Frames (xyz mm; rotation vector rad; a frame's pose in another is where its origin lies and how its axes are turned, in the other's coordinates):
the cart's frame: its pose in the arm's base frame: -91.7 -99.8 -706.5 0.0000 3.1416 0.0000
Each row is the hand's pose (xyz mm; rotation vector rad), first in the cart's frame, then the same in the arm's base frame.
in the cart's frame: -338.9 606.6 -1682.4 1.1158 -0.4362 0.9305
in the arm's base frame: 247.2 506.8 975.9 1.1808 2.0315 -1.4159
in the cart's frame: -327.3 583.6 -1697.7 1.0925 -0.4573 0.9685
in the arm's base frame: 235.6 483.8 991.2 1.2209 2.0091 -1.3772
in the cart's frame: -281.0 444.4 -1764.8 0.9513 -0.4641 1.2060
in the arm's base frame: 189.3 344.6 1058.3 1.5041 1.9347 -1.1864
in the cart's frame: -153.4 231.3 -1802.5 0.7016 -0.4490 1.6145
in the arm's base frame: 61.7 131.5 1096.0 1.9642 1.7240 -0.8536
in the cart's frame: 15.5 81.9 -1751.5 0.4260 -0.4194 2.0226
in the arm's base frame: -107.2 -17.9 1045.0 2.3658 1.4003 -0.4983
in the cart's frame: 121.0 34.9 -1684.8 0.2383 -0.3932 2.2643
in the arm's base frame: -212.7 -64.9 978.3 2.5677 1.1561 -0.2702
